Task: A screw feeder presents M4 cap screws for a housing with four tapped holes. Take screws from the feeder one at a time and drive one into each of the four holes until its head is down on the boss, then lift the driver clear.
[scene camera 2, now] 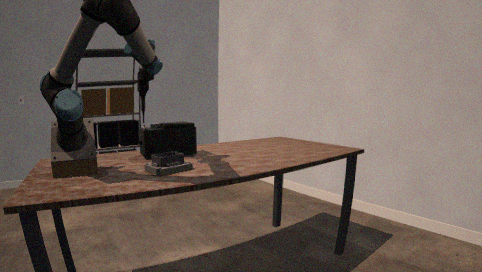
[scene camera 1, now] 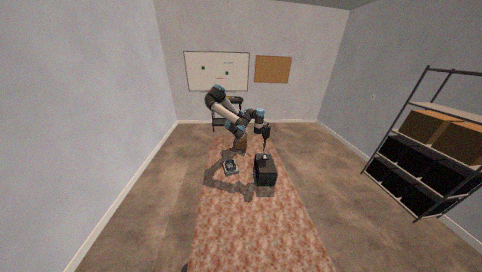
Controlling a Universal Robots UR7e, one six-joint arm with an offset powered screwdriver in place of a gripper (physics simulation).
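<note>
The screw feeder (scene camera 1: pixel 266 172) (scene camera 2: pixel 172 140) is a black box on the table, with a small light pick-up spot on its top at the end nearer the arm. My powered screwdriver (scene camera 1: pixel 264 153) (scene camera 2: pixel 143 124) points down, its bit tip at or just above that spot; whether it touches is too small to tell. Whether a screw sits on the bit cannot be seen. The housing (scene camera 1: pixel 230 165) (scene camera 2: pixel 168 159) is a small dark grey open box on a lighter base, beside the feeder and apart from it. Its four holes and any screws in them are too small to make out.
The arm's base stands on a block (scene camera 1: pixel 240 144) (scene camera 2: pixel 75 168) at one end of the reddish table (scene camera 1: pixel 250 225) (scene camera 2: pixel 300 147). A shelf rack (scene camera 1: pixel 396 121) stands on the floor to the right in scene camera 1. A whiteboard (scene camera 1: pixel 216 71) hangs on the far wall.
</note>
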